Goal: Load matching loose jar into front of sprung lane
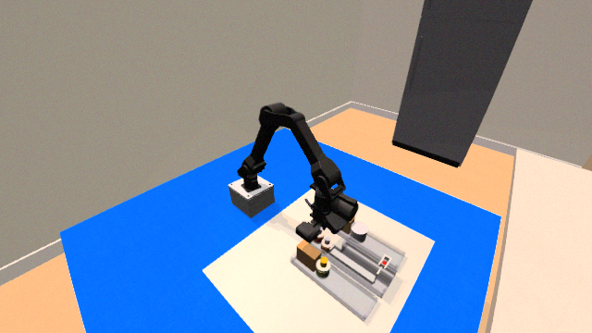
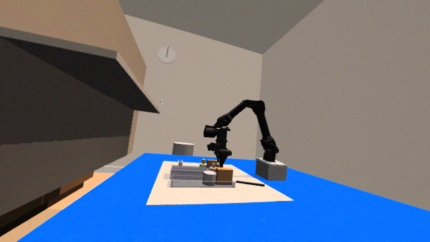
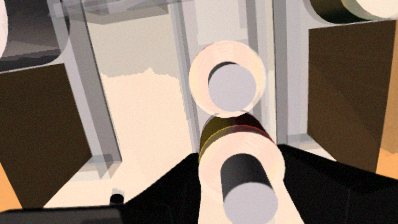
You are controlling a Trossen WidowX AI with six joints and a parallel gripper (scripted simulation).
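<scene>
My gripper tip is now 14 cm short of the pusher lane, 5 cm to the right of it and 4 cm above it. Also, from my gripper tip: grey cylinder: 14 cm to the left, 7 cm ahead, 3 cm below; then black rod: 14 cm behind, 11 cm to the left, 5 cm below.
</scene>
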